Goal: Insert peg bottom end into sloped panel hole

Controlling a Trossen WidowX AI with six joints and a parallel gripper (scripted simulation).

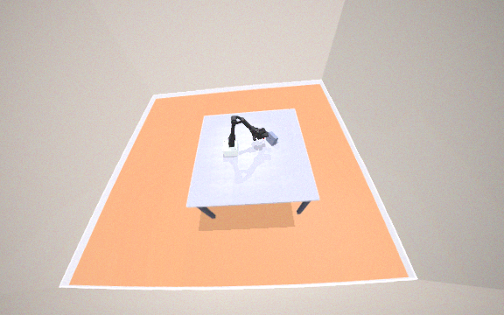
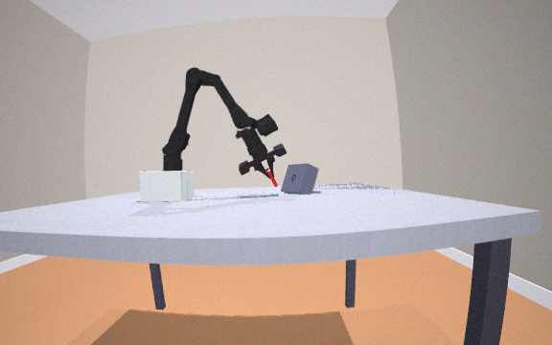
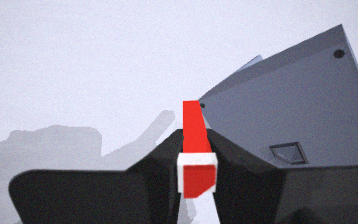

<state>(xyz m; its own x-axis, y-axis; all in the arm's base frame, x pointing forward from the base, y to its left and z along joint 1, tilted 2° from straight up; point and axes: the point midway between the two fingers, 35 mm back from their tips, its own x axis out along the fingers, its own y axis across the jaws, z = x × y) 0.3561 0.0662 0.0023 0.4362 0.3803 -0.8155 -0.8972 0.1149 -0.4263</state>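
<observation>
Now: gripper tip 10 cm short of the grey sloped panel, 2 cm to the left of it and 1 cm above it. Also, from my gripper tip: red peg (1 cm behind, 1 cm above).
</observation>
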